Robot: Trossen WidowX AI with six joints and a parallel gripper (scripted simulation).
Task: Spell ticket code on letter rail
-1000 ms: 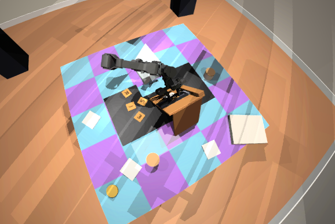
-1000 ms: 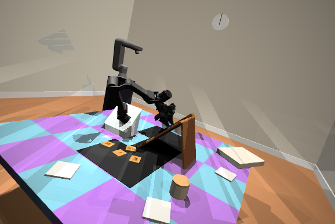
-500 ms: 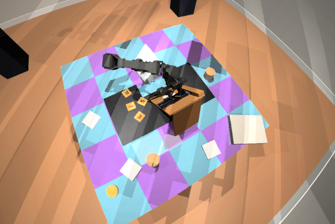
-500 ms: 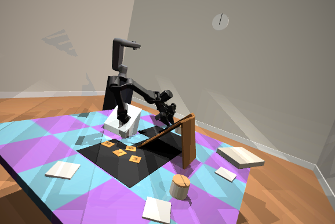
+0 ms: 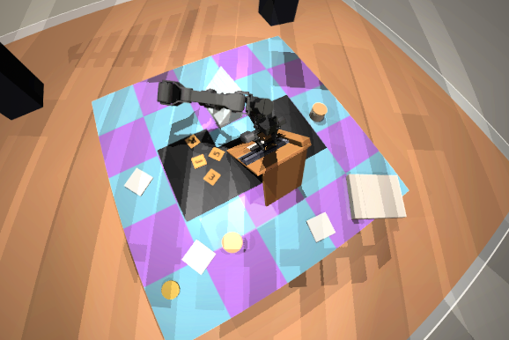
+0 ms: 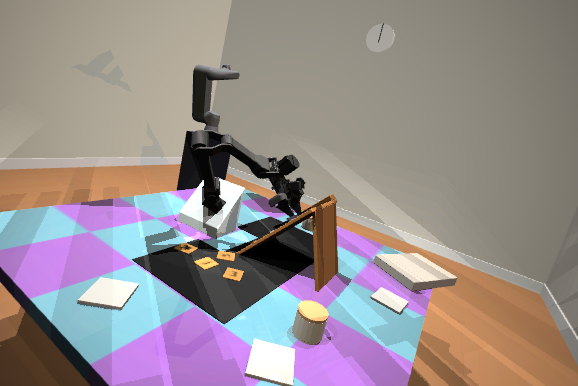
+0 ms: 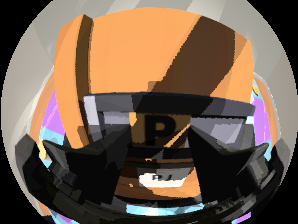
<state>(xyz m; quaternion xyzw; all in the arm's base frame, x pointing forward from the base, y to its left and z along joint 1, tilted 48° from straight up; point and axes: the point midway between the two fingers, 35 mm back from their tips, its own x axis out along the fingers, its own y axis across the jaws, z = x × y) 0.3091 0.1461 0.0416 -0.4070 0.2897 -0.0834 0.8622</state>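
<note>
Right now my gripper tip is 6 cm past the white ticket, 2 cm to the left of it and 8 cm above it. From my gripper tip the other things lie so: black mat 15 cm behind, 6 cm to the right, 17 cm below; then letter tile 14 cm behind, 28 cm to the right, 17 cm below; then orange letter tile marked p right at my gripper tip.
</note>
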